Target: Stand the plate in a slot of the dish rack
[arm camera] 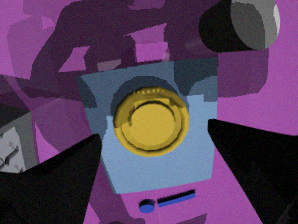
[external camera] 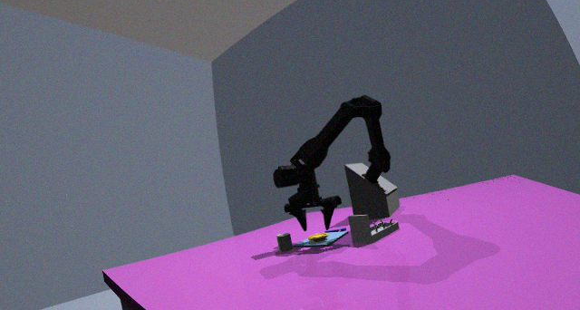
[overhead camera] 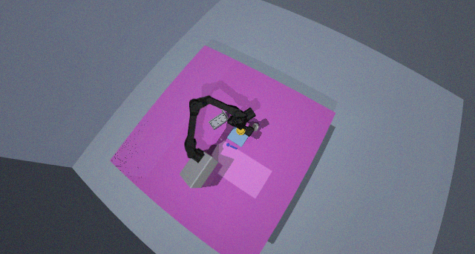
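The yellow plate is 2 cm below my gripper tip. Round my gripper tip: blue spoon (14 cm behind, 4 cm below); light blue mat (4 cm below, 3 cm behind); white cup (8 cm ahead, 7 cm to the right, 2 cm below).
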